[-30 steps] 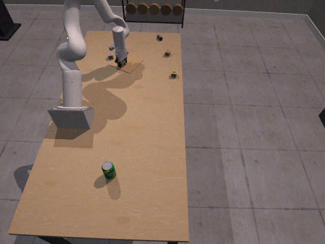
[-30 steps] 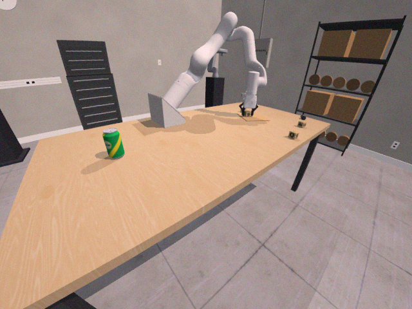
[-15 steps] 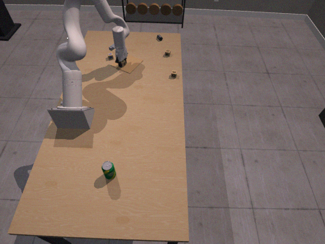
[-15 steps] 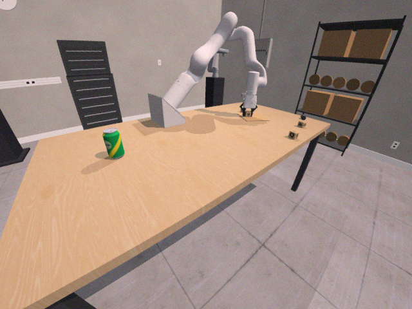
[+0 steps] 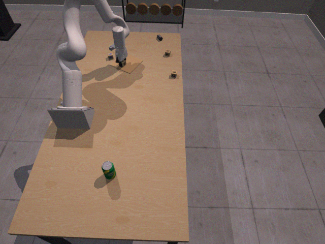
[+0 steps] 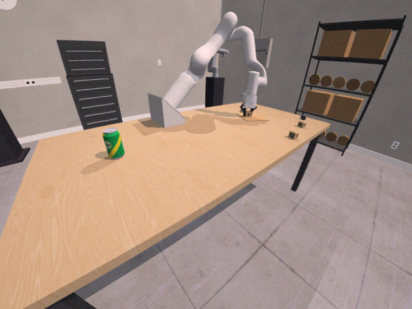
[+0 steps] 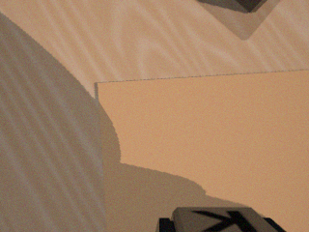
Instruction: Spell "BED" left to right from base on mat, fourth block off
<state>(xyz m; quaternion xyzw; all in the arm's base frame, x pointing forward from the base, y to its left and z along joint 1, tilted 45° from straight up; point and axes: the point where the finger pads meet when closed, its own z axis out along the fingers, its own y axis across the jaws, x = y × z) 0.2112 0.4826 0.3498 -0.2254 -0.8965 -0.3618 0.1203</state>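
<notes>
Right now the tan mat is 40 mm to the left of my hand, 30 mm ahead of it and 20 mm below it. From my hand the other things lie so: green can 980 mm to the right, 100 mm ahead, 40 mm above; then wooden letter block 370 mm ahead, 180 mm to the left; then small dark object 430 mm to the left, 280 mm ahead, 10 mm below.
</notes>
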